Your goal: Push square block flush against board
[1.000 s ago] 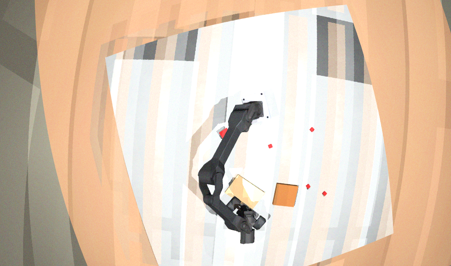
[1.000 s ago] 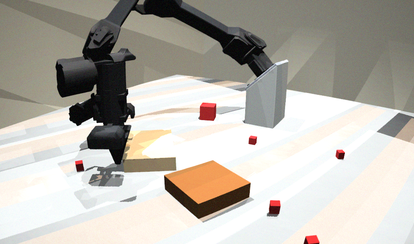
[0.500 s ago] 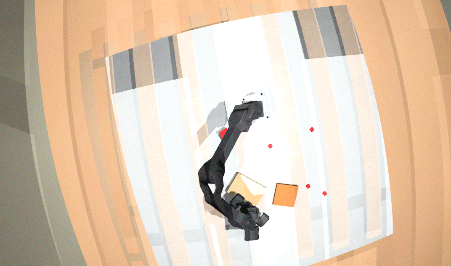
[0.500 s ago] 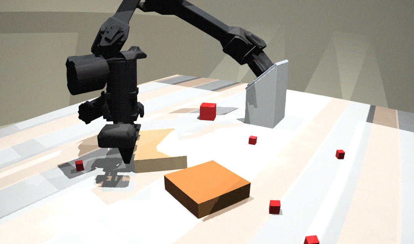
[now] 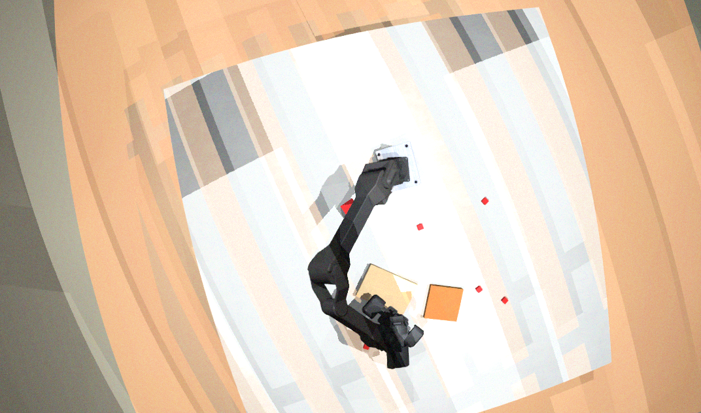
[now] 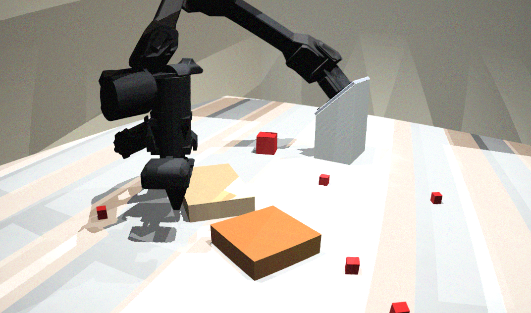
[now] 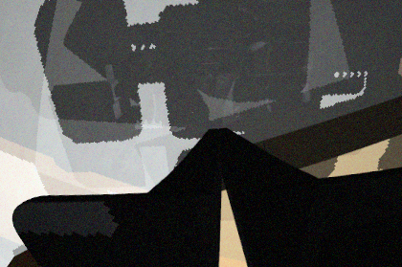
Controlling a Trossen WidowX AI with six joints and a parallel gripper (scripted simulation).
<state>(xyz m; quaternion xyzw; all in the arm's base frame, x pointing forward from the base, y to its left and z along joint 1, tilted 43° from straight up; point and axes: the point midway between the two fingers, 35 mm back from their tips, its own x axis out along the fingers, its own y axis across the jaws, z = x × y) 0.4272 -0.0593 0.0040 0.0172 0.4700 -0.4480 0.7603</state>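
The tan board lies 8 cm behind my gripper tip and 1 cm to the right of it. From my gripper tip the other things lie so: orange square block: 2 cm behind, 16 cm to the left.
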